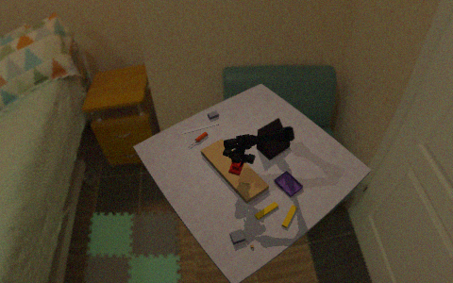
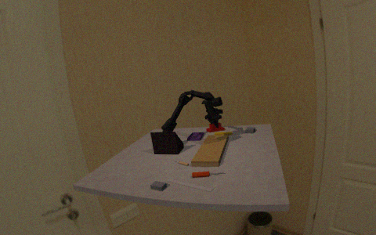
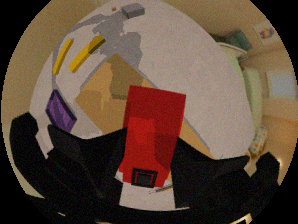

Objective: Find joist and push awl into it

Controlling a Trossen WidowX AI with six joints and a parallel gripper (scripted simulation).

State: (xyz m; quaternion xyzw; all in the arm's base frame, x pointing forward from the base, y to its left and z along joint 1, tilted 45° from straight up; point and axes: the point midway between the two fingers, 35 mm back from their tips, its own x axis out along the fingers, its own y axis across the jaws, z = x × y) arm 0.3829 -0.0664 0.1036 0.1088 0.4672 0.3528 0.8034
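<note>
My gripper tip is 270 mm to the right of the purple tray, 220 mm past it and 150 mm above it. Round my gripper tip: orange-handled tool: 450 mm to the right, 150 mm below, 10 mm behind; then red stud finder: 20 mm behind, 20 mm above, 10 mm to the right; then awl: 270 mm to the right, 250 mm behind, 150 mm below.
</note>
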